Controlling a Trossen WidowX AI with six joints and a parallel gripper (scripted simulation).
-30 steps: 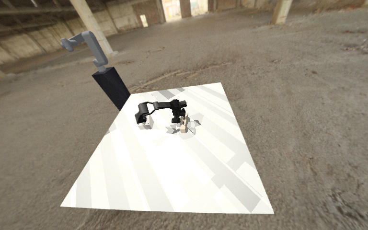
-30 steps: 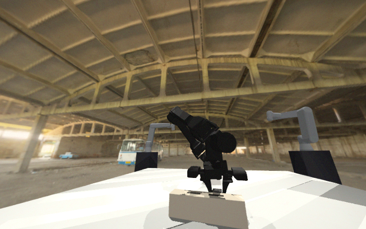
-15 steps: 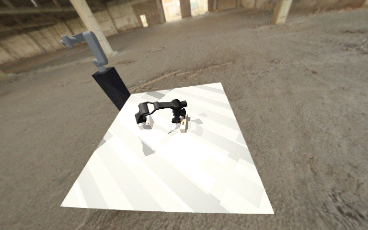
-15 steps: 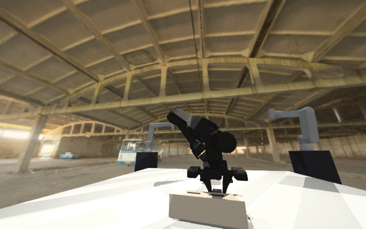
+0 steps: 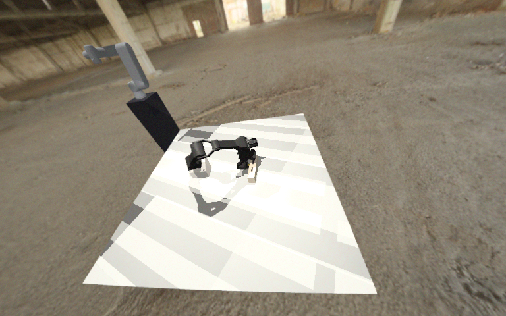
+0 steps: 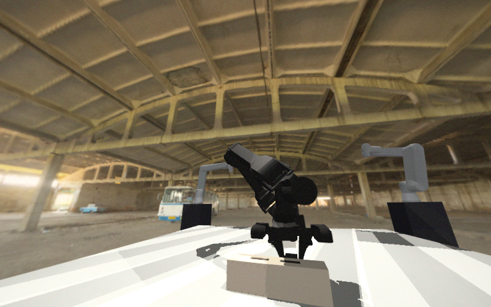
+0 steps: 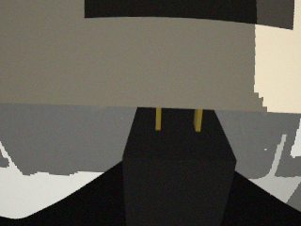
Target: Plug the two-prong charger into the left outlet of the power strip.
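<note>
Now: the two-prong charger 20 mm ahead of my gripper tip and 10 mm above it.
</note>
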